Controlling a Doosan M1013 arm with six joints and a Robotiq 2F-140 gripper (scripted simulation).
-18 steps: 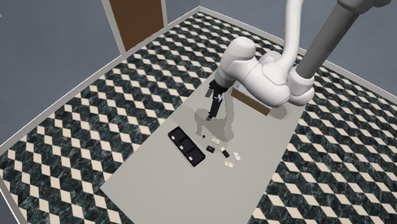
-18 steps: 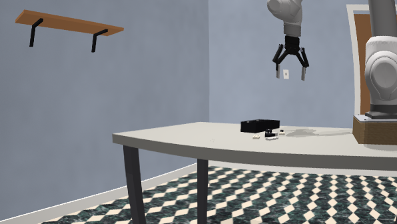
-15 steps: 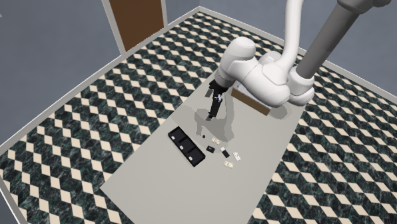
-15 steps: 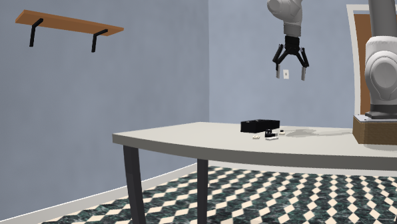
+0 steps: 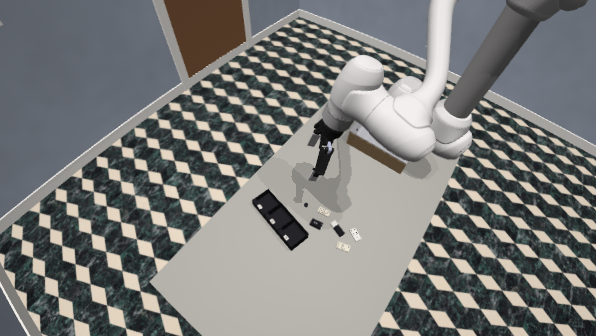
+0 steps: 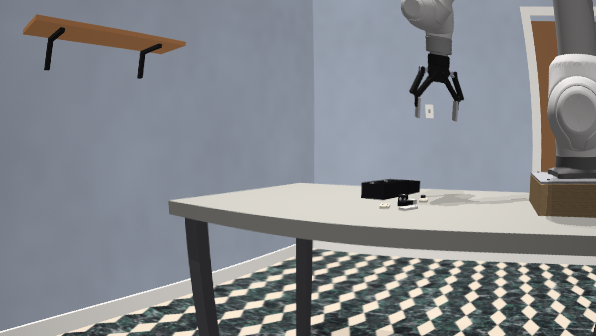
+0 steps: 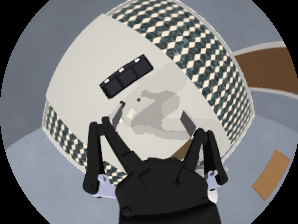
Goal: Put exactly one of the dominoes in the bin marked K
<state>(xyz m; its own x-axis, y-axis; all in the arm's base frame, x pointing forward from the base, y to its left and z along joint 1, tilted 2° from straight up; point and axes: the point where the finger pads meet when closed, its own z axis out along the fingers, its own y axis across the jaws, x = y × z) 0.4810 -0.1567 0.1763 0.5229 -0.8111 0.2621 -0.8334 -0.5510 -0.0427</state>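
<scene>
My gripper is now 16 cm short of the black bin, 3 cm to the left of it and 23 cm above it. From my hand the other things lie so: black round piece 4 cm ahead, 2 cm to the left, 25 cm below.
</scene>
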